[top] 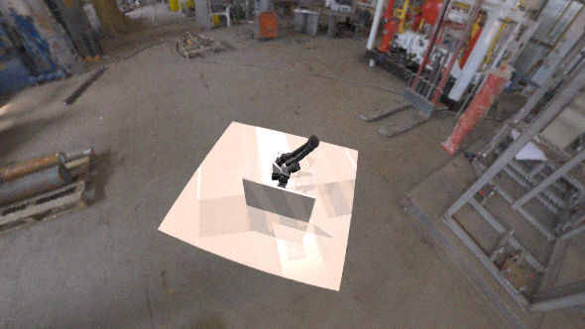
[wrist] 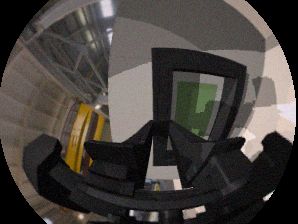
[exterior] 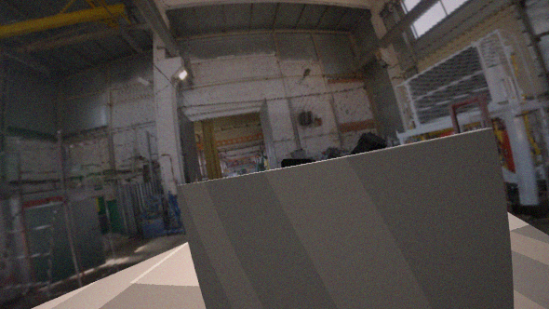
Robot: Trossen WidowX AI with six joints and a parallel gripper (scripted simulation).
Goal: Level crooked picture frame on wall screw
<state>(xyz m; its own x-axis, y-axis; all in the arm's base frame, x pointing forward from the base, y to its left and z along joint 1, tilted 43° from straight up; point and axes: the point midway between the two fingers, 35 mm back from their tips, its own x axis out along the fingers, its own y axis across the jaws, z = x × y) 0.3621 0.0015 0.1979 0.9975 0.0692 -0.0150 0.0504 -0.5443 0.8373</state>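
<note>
Now: the picture frame 1 cm ahead of my gripper tip, 1 cm to the right of it and 5 cm below it. Round my gripper tip: wall panel 2 cm ahead, 7 cm below.
</note>
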